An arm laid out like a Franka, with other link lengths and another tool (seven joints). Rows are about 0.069 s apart.
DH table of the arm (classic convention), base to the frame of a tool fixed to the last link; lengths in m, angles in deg. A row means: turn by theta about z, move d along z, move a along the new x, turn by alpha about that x. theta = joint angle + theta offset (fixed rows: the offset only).
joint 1: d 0.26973  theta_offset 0  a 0  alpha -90
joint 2: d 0  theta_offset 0  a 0  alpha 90
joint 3: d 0.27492  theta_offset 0  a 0.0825  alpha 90
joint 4: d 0  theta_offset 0  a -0.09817  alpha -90
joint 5: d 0.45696  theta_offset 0  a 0  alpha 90
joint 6: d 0  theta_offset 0  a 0.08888  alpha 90
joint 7: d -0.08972  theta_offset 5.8  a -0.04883  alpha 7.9
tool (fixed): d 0.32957  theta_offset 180  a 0  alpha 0
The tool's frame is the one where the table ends.
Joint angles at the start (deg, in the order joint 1, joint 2, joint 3, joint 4, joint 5, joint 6, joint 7): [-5.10 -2.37 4.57 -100.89 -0.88 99.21 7.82]
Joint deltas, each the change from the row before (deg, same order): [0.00 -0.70 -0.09 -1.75 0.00 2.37 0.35]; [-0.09 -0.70 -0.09 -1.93 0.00 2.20 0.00]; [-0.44 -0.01 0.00 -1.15 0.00 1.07 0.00]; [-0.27 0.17 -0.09 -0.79 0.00 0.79 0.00]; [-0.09 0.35 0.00 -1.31 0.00 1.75 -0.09]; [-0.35 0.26 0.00 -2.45 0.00 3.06 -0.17]
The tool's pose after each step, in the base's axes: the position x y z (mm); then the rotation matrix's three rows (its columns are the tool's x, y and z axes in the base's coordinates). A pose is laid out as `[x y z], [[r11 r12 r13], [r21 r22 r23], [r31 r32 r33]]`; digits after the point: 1 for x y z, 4 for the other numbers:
[595.7 46.1 333.6], [[-0.9678 0.2422 0.0687], [0.2488 0.9619 0.1137], [-0.0385 0.1271 -0.9911]]
[596.7 44.3 325.4], [[-0.9664 0.2425 0.0857], [0.2512 0.9614 0.1125], [-0.0551 0.1303 -0.9899]]
[596.8 39.7 316.0], [[-0.9645 0.2498 0.0853], [0.2584 0.9595 0.1120], [-0.0539 0.1300 -0.9900]]
[597.1 35.9 307.9], [[-0.9631 0.2560 0.0831], [0.2643 0.9579 0.1119], [-0.0509 0.1297 -0.9902]]
[598.8 34.8 294.1], [[-0.9632 0.2553 0.0846], [0.2638 0.9580 0.1124], [-0.0523 0.1305 -0.9901]]
[600.0 31.1 272.1], [[-0.9622 0.2567 0.0908], [0.2661 0.9574 0.1124], [-0.0581 0.1323 -0.9895]]

